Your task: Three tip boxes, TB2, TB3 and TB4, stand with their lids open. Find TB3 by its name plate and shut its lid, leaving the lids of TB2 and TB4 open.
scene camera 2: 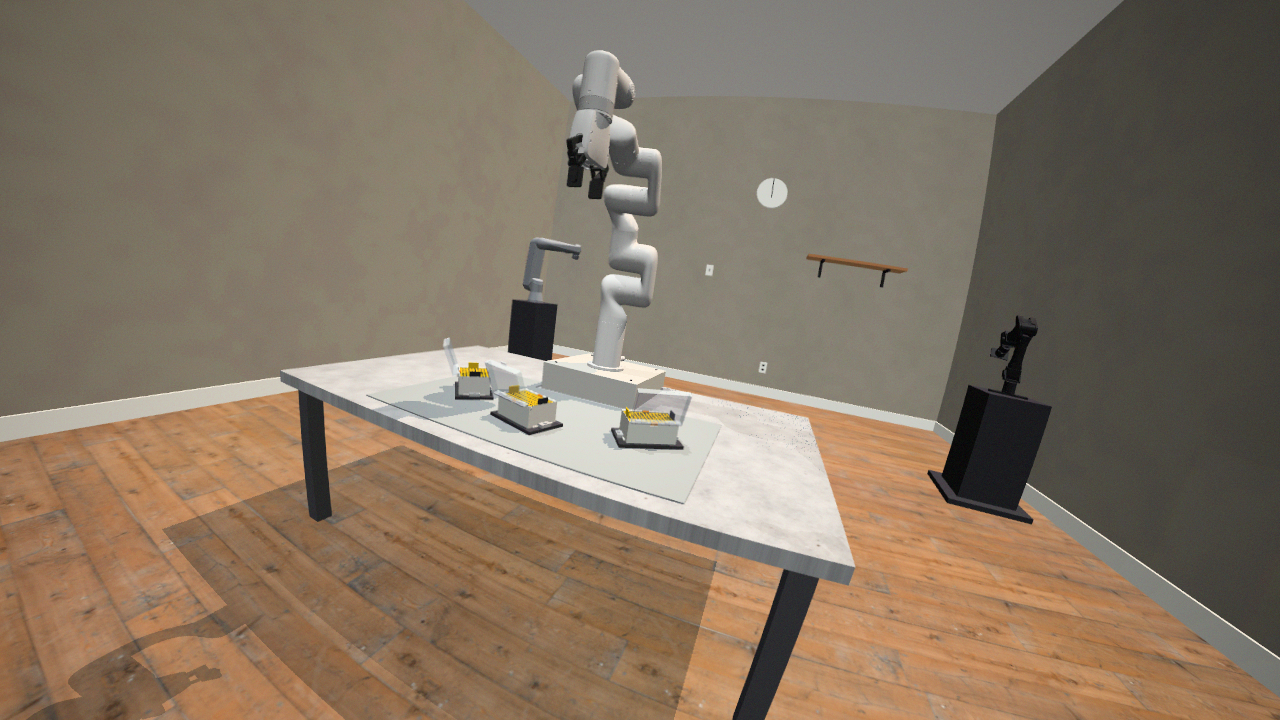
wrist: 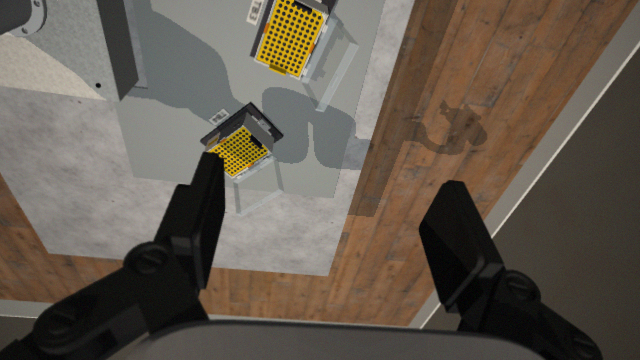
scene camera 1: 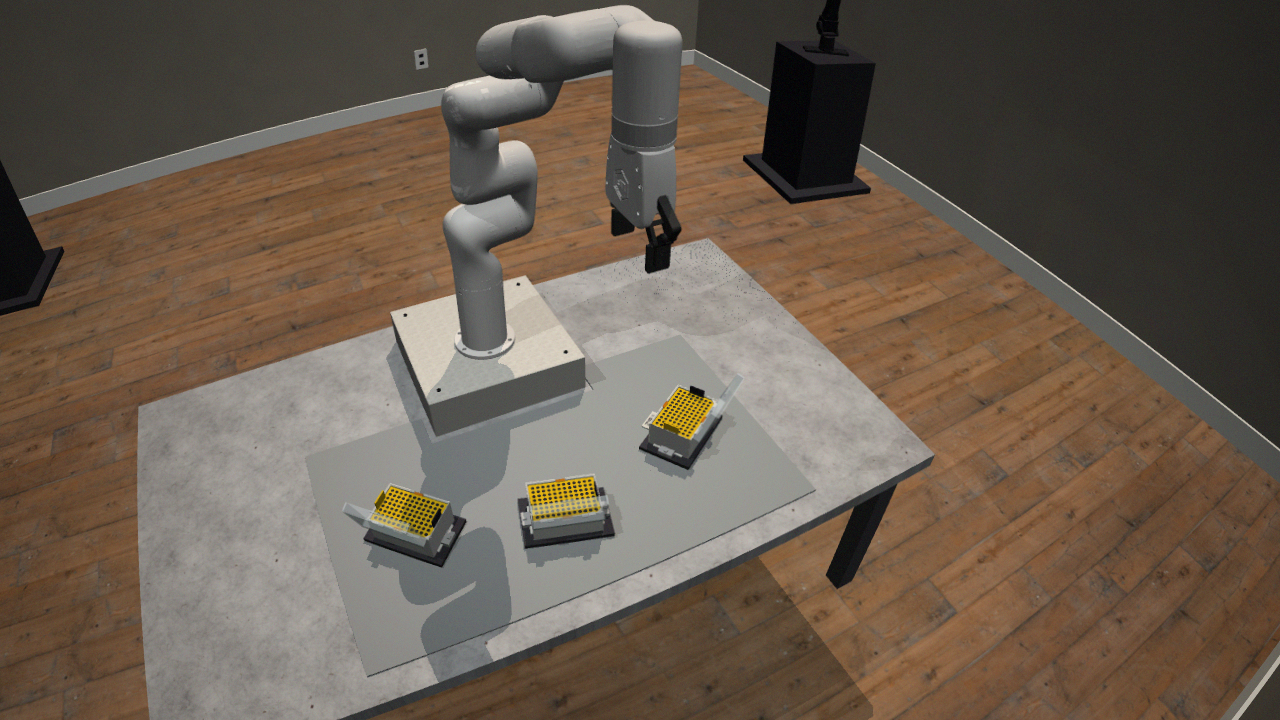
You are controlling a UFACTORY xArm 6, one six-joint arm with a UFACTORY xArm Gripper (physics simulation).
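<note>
TB3 is the middle box; its name plate reads TB3 in the wrist view. Its clear lid stands open on the side away from the arm's base. TB4 is the left box in the scene views; its name plate is blurred, and its lid is open. The right box, TB2, has its lid open; its plate is unreadable. My gripper is open and empty, high above the table and touching no box.
The boxes stand on a grey mat on the table. The arm's pale base block stands behind the mat. Pedestals with other arms stand on the floor beyond the table.
</note>
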